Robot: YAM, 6 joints.
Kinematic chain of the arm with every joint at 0, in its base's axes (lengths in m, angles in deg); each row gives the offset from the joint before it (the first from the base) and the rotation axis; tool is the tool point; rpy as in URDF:
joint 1: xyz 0 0 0.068 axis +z
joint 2: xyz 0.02 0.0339 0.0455 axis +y
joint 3: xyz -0.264 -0.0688 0 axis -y
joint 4: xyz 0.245 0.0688 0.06 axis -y
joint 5: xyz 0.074 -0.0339 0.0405 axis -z
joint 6: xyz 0.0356 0 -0.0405 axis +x
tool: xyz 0 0 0 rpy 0 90 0
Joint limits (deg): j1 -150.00..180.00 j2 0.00..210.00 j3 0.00..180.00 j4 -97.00..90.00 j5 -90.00..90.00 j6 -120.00..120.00
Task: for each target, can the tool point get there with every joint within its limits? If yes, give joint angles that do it. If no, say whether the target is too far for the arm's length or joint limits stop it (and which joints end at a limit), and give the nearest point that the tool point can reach.
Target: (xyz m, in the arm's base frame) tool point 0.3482 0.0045 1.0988
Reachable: no: too far | nearest point 0.2178 0.0028 0.7073 | short by 0.413 m
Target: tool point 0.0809 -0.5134 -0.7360
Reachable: no: too far | nearest point 0.0586 -0.3719 -0.3570 | short by 0.405 m
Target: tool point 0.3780 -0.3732 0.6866
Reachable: no: too far | nearest point 0.3107 -0.3067 0.5805 | short by 0.142 m
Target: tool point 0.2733 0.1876 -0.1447
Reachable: yes | joints 31.80 163.39 81.59 -28.14 -25.73 -87.58
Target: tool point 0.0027 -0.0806 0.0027
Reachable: yes | joints -62.76 156.83 27.70 -60.09 75.75 28.67
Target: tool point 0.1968 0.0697 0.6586
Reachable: yes | joints 11.11 101.34 165.91 -39.43 -59.02 33.04
